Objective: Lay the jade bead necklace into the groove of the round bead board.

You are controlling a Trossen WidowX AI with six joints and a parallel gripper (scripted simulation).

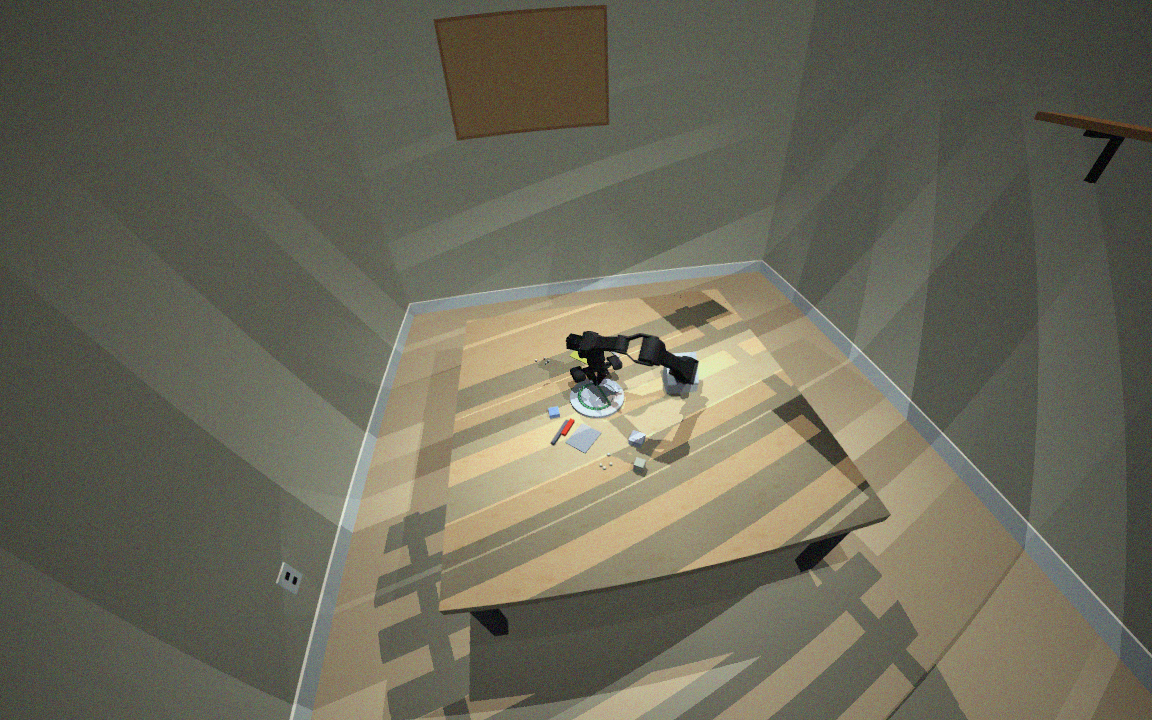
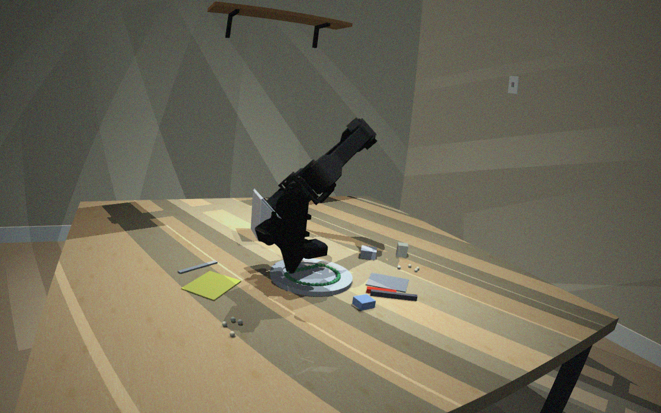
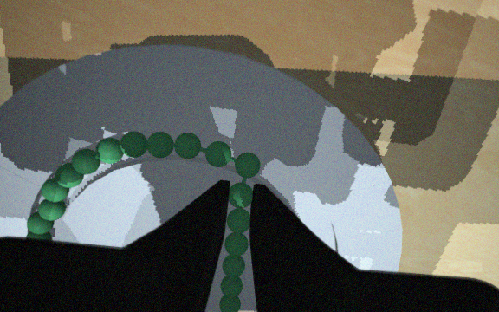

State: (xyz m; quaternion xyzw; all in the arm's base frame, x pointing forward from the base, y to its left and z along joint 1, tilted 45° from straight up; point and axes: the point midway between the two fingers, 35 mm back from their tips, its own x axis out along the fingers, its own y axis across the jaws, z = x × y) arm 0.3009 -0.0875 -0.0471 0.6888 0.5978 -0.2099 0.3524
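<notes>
My gripper tip is 10 mm short of the round grey bead board, 50 mm to the right of it and 10 mm above it. Also, from my gripper tip: grey rod 120 mm behind, 200 mm to the right, 10 mm below; yellow sheet 10 mm behind, 200 mm to the right, 10 mm below; blue block 180 mm ahead, 80 mm to the left, 10 mm below.
</notes>
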